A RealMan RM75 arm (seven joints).
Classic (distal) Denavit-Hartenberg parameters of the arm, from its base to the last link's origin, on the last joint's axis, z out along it. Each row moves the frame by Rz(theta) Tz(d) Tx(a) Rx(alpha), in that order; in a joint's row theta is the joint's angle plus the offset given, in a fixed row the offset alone. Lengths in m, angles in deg.
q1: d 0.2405; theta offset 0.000; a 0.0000; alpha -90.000
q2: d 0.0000; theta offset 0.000; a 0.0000; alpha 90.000
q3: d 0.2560; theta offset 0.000; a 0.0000; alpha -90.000
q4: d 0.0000; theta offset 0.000; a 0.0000; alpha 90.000
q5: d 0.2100; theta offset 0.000; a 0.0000; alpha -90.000
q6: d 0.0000; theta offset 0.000; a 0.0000; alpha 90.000
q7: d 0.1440; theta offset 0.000; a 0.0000; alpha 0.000
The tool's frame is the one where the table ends.
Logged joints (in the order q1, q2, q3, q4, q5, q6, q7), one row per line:
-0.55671 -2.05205 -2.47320 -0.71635 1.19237 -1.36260 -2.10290
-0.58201 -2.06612 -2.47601 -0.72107 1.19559 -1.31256 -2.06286
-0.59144 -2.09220 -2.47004 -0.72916 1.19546 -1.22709 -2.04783
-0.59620 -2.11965 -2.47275 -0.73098 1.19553 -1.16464 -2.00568
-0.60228 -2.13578 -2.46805 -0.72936 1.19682 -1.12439 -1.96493
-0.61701 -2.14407 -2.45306 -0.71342 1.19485 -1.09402 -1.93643
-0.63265 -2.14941 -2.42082 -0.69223 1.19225 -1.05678 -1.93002
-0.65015 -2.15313 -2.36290 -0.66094 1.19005 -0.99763 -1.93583
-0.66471 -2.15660 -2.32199 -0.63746 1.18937 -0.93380 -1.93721
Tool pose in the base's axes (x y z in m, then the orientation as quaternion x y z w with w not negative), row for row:
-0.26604 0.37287 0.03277 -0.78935 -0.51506 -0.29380 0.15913
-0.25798 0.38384 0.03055 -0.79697 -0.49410 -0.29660 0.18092
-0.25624 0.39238 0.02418 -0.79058 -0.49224 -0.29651 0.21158
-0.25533 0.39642 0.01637 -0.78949 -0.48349 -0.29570 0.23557
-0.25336 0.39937 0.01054 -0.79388 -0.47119 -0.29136 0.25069
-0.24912 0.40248 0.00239 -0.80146 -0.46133 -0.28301 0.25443
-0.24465 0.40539 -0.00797 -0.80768 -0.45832 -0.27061 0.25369
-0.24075 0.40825 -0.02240 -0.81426 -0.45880 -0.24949 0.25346
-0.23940 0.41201 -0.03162 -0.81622 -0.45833 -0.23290 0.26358
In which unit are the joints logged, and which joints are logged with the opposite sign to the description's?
The joints are logged in radians. Opposite sign: q5, q6.
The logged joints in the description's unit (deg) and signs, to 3 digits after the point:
-31.897 -117.574 -141.704 -41.044 -68.318 78.071 -120.487
-33.347 -118.380 -141.865 -41.314 -68.502 75.204 -118.193
-33.887 -119.874 -141.523 -41.778 -68.495 70.307 -117.332
-34.160 -121.447 -141.678 -41.882 -68.499 66.729 -114.917
-34.508 -122.371 -141.409 -41.789 -68.573 64.423 -112.582
-35.352 -122.846 -140.550 -40.876 -68.460 62.683 -110.949
-36.248 -123.152 -138.703 -39.662 -68.311 60.549 -110.582
-37.251 -123.365 -135.384 -37.869 -68.185 57.160 -110.915
-38.085 -123.564 -133.040 -36.524 -68.146 53.503 -110.994

